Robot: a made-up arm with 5 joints.
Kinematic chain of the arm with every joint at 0, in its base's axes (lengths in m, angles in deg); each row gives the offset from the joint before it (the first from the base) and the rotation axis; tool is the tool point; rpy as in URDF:
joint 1: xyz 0 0 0.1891 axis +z
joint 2: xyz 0 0 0 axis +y
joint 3: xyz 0.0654 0 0.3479 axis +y
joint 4: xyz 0.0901 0 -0.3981 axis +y
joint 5: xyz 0.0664 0 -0.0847 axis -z
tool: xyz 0 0 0 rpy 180 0 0
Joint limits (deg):
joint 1: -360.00..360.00
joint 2: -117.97..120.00
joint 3: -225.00..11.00
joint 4: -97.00..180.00
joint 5: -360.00..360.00
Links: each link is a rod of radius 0.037 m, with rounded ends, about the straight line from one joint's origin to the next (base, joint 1, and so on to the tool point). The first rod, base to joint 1, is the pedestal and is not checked.
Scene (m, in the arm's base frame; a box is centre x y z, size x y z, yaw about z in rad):
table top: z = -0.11
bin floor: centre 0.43 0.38 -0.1 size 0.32 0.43 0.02 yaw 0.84
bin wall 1: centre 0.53 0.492 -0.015 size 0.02 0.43 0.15 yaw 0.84
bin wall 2: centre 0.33 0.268 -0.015 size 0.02 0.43 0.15 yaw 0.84
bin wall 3: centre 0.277 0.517 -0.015 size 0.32 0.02 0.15 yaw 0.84
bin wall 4: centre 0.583 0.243 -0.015 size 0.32 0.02 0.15 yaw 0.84
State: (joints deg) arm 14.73 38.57 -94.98 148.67 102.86
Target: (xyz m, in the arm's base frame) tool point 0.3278 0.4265 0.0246
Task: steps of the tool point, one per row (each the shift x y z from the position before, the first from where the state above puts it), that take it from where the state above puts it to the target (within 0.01 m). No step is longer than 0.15 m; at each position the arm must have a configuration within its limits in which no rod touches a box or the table.
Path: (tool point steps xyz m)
1: -0.0452 0.1144 -0.0633
2: -0.0742 0.0972 -0.0628
3: -0.0966 0.0719 -0.0614

